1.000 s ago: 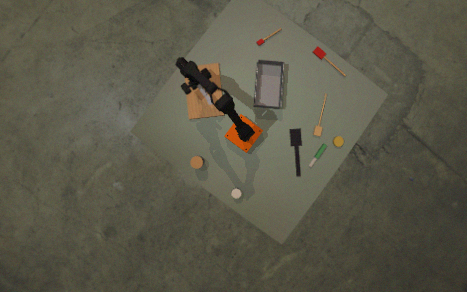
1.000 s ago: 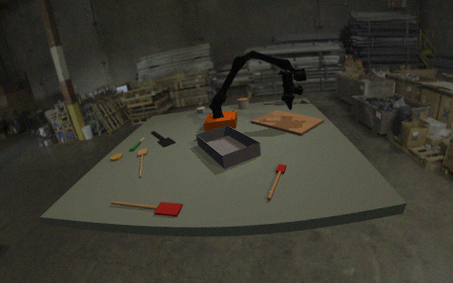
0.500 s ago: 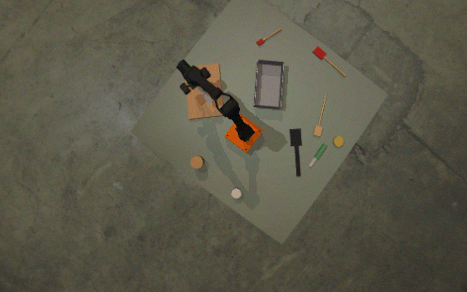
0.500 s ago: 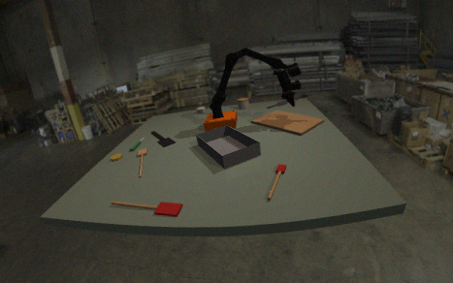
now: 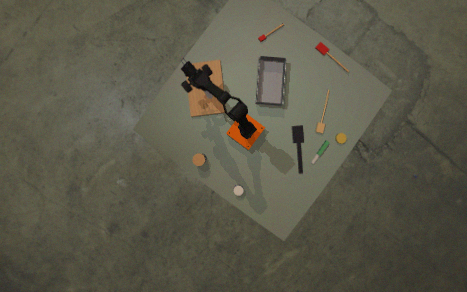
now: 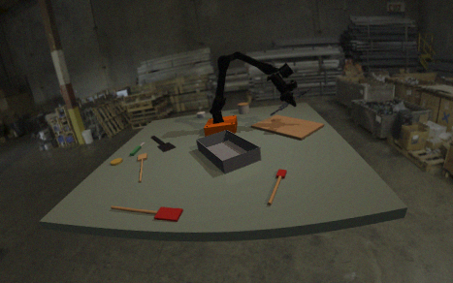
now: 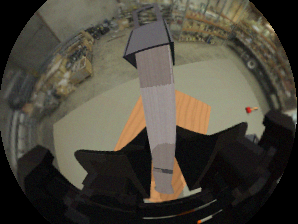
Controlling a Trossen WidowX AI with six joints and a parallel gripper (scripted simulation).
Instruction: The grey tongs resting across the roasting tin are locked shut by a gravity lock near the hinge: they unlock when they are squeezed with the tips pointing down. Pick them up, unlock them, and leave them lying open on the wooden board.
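The wooden board is 1 cm behind my gripper tip, 5 cm to the right of it and 11 cm below it. Also, from my gripper tip: roasting tin 20 cm ahead, 43 cm to the right, 9 cm below; green-handled tool 9 cm behind, 93 cm to the right, 11 cm below; black spatula 10 cm behind, 79 cm to the right, 12 cm below.
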